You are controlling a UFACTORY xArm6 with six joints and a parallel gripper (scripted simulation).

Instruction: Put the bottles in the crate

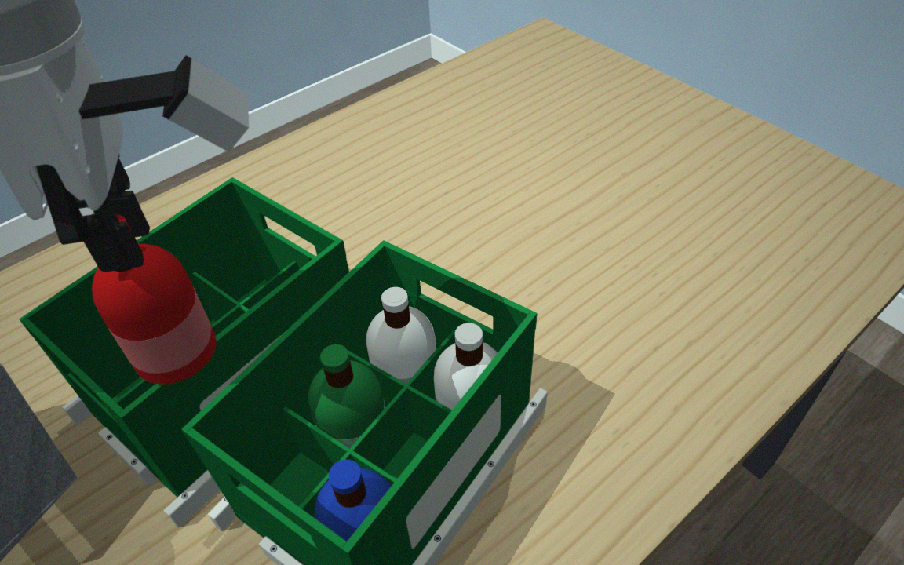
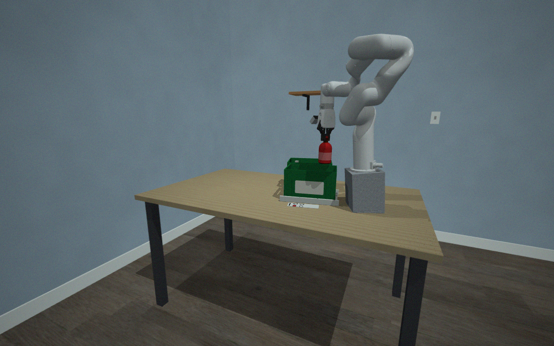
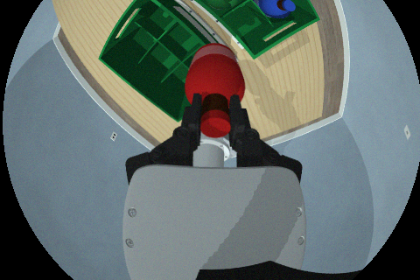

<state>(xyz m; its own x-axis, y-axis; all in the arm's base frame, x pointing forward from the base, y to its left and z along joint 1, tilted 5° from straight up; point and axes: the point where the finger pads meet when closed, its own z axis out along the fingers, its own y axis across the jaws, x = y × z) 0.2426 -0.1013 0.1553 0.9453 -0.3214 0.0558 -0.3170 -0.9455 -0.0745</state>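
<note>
My gripper is now 7 cm above the red-label bottle. The rest, counted from my hand: blue bottle (25 cm below, 17 cm to the right, 8 cm ahead); pick list (33 cm below, 25 cm to the left, 1 cm behind); green bottle (25 cm below, 12 cm ahead, 5 cm to the right).
</note>
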